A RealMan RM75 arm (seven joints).
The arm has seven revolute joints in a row. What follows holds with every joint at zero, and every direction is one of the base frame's. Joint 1 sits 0.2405 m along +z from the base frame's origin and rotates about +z. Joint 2 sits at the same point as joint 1 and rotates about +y. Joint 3 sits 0.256 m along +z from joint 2 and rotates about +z. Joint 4 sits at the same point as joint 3 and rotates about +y. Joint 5 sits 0.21 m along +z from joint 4 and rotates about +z. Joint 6 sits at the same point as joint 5 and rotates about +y. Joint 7 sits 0.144 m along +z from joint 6 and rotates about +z. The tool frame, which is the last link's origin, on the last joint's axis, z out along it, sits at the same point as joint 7; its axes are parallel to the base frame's.
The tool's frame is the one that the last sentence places.
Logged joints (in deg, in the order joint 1, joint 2, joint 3, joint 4, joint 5, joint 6, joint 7), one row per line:
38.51, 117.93, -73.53, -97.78, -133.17, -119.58, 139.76
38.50, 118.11, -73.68, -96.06, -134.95, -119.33, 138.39
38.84, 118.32, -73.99, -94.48, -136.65, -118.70, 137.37
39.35, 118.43, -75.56, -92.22, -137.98, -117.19, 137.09
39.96, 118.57, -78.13, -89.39, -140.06, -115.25, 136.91
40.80, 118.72, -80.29, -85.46, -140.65, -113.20, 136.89
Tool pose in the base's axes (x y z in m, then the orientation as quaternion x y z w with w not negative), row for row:
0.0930, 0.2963, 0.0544, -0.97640, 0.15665, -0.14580, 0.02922
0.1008, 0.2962, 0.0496, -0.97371, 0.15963, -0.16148, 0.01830
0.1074, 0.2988, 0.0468, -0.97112, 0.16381, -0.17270, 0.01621
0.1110, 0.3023, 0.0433, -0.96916, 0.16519, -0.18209, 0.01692
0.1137, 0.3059, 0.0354, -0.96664, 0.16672, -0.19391, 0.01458
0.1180, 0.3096, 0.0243, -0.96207, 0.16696, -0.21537, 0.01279
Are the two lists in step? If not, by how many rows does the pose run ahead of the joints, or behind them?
The pose runs 1 row behind the joints: the pose in row i belongs to the joints in row i - 1.
